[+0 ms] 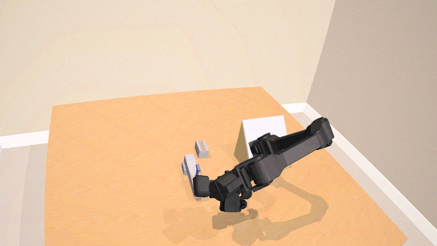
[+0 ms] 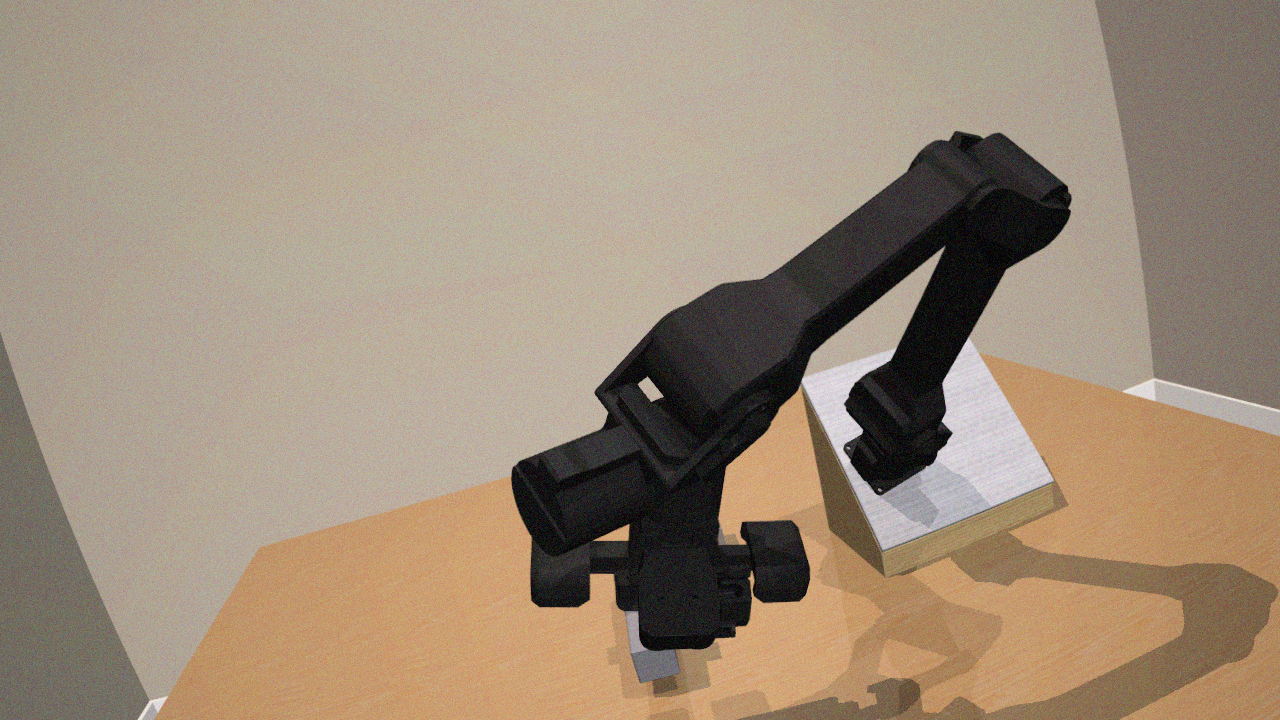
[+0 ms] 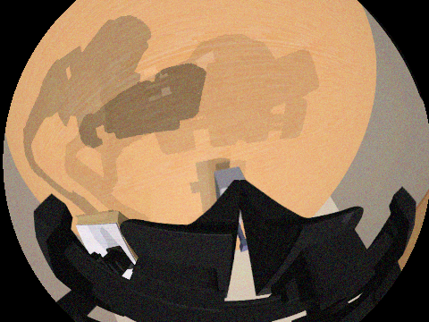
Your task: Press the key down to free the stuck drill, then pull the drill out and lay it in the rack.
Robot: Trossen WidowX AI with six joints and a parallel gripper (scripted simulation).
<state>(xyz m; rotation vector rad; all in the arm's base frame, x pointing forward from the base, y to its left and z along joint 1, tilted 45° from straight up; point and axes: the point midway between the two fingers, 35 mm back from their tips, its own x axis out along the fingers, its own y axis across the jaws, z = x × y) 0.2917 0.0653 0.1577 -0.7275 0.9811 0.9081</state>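
Now: the blue key 12 cm to the right of my gripper tip, 2 cm behind it and 1 cm below it. From my gripper tip the other things lie so: drill (17 cm to the right, 5 cm below, 3 cm behind); then grey holder block (16 cm to the right, 6 cm below, 3 cm behind); then grey rack (30 cm to the right, 14 cm behind, 7 cm below).
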